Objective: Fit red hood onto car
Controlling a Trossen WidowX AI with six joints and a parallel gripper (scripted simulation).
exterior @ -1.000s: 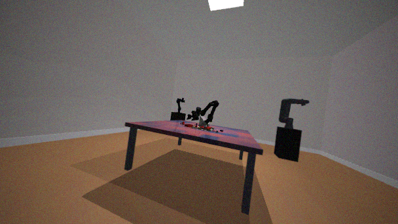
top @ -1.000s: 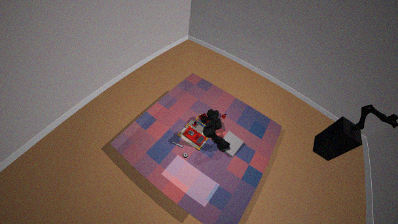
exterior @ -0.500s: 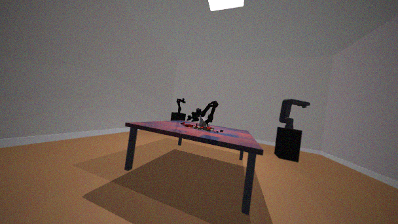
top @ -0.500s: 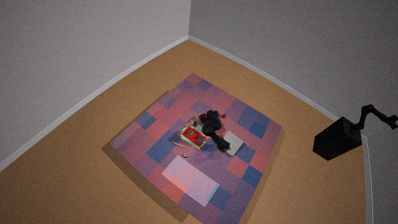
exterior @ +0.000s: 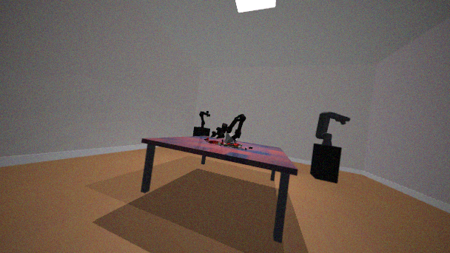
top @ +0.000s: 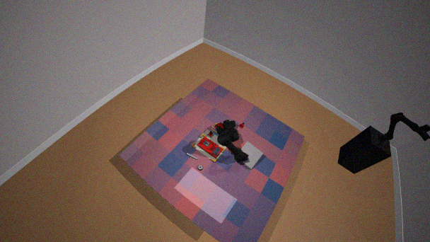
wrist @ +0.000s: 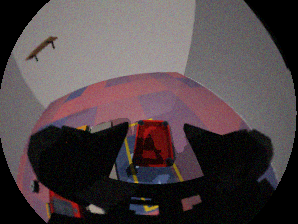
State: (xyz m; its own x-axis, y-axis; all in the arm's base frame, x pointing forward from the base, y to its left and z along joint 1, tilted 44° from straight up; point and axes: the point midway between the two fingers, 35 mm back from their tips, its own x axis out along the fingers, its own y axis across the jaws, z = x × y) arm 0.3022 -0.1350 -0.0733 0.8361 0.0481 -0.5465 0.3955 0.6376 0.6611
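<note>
Right now the red hood is 1 cm behind my gripper tip, 1 cm to the left of it and 5 cm below it. Round my gripper tip: thin grey stick 2 cm ahead, 40 cm to the left, 5 cm below.
</note>
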